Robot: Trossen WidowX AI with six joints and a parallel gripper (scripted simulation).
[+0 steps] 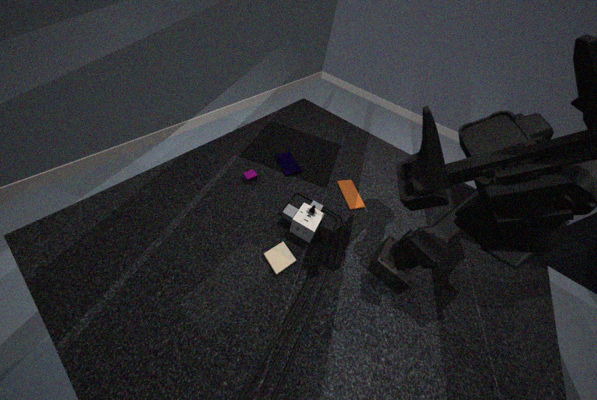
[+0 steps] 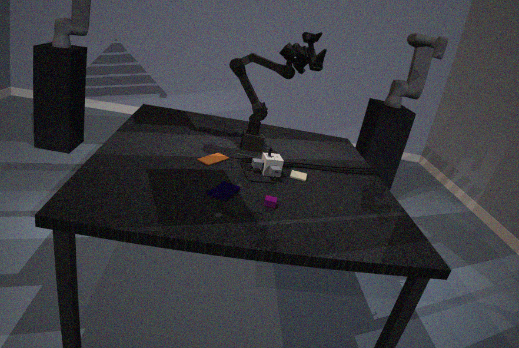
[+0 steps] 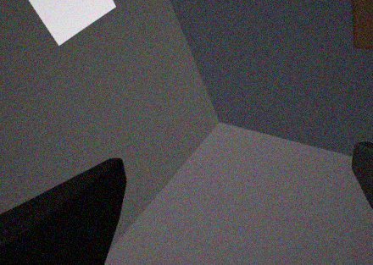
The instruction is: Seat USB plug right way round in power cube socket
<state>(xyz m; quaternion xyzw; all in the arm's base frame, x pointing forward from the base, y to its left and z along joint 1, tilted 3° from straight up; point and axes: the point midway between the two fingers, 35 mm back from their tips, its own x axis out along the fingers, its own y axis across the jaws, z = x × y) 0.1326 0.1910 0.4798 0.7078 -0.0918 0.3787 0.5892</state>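
Right now my gripper tip is 15 cm short of the dark USB plug, 15 cm to the left of it and 49 cm above it. Round my gripper tip: cream block 14 cm ahead, 58 cm below; then magenta cube 43 cm ahead, 15 cm to the right, 57 cm below; then orange flat tile 11 cm ahead, 38 cm to the right, 58 cm below.
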